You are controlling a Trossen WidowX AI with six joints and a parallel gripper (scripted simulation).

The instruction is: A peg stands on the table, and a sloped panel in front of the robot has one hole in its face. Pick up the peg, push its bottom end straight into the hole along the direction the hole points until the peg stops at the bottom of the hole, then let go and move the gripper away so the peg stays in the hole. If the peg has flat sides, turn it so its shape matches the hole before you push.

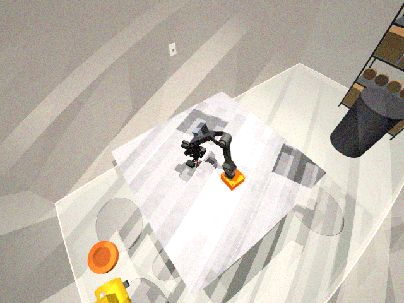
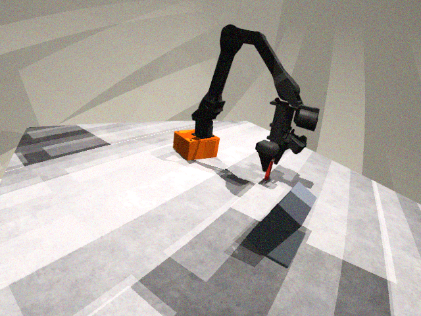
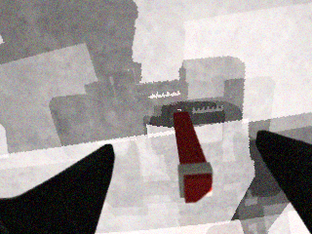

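My gripper tip is now 18 cm short of the sloped panel, 23 cm to the left of it and 2 cm below it. Also, from my gripper tip: red peg 1 cm above.
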